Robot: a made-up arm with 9 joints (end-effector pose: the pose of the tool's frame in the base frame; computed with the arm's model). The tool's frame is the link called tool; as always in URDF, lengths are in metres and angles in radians.
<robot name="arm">
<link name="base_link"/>
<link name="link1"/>
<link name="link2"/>
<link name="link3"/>
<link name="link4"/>
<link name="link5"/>
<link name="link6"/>
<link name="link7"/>
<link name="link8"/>
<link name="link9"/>
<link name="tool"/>
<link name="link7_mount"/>
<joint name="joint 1" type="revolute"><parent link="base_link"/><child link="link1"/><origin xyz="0 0 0.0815"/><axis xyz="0 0 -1"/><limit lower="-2.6" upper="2.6"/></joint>
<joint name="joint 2" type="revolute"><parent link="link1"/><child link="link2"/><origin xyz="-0.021 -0.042 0.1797"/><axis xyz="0 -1 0"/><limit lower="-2.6" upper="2.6"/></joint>
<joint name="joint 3" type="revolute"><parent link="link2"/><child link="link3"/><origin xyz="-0.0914 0.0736 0.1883"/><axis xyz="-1 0 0"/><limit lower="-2.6" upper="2.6"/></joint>
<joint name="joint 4" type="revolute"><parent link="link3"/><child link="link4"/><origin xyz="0.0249 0.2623 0.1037"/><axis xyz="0 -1 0"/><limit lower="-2.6" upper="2.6"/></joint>
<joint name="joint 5" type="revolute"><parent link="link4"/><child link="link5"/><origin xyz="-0.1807 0.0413 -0.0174"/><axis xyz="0 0 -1"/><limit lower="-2.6" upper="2.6"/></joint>
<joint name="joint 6" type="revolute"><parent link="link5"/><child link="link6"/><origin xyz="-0.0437 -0.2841 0.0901"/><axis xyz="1 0 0"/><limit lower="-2.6" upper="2.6"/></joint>
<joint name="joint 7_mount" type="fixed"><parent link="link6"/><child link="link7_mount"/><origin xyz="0.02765 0.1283 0.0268"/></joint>
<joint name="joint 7" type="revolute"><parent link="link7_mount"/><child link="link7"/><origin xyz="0.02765 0.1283 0.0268"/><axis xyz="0 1 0"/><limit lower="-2.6" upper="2.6"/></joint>
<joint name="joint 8" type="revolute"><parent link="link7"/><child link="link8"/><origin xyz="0.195 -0.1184 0.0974"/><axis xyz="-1 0 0"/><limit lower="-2.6" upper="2.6"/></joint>
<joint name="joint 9" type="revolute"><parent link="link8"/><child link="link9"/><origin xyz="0.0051 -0.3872 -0.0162"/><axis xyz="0 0 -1"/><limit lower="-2.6" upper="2.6"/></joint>
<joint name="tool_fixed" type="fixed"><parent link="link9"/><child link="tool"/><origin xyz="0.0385 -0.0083 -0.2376"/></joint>
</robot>
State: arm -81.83 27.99 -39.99 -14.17 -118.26 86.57 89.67 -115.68 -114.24
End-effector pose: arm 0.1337 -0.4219 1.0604 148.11 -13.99 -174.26
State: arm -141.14 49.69 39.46 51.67 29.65 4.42 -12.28 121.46 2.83
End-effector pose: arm 0.4602 -0.8214 -0.0074 55.72 -58.24 -56.07
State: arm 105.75 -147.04 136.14 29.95 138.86 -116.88 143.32 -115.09 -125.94
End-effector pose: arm -0.8304 0.1485 0.4074 -78.75 -7.38 -82.02
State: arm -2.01 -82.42 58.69 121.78 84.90 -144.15 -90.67 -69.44 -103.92
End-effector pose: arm 0.1871 -0.1286 -0.1481 27.66 22.69 176.86
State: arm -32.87 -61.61 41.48 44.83 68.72 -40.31 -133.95 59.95 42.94
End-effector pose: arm -0.6981 -0.2175 0.8128 179.84 -12.03 -178.48
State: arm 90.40 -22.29 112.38 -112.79 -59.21 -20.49 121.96 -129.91 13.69
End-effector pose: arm 0.4977 0.2448 0.0155 37.06 -35.56 28.37
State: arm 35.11 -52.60 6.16 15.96 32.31 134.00 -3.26 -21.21 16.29
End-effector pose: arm 0.3188 0.0183 0.5589 136.17 41.18 -60.28
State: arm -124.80 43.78 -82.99 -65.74 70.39 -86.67 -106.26 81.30 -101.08
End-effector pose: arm 0.8192 -0.2631 0.8970 -138.17 40.67 150.56
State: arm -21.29 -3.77 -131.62 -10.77 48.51 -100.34 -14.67 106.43 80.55
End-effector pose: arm 0.1763 -0.2712 0.8086 -56.39 -54.88 19.41
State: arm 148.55 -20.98 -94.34 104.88 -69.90 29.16 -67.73 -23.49 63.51
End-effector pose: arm -0.1970 0.4228 0.9601 150.52 -7.44 118.30
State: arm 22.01 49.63 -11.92 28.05 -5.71 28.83 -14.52 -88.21 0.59
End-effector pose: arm -0.2270 0.5685 0.6002 -149.46 -81.20 -105.90
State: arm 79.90 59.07 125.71 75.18 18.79 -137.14 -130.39 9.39 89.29
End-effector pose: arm -0.2631 -0.0331 0.0037 119.07 72.87 -114.27
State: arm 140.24 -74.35 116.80 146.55 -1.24 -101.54 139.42 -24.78 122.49
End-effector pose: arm -0.3588 0.1442 0.0521 -9.49 -19.37 90.55
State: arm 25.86 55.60 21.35 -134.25 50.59 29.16 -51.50 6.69 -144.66
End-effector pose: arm -0.3484 0.1504 0.8803 36.05 36.12 62.42
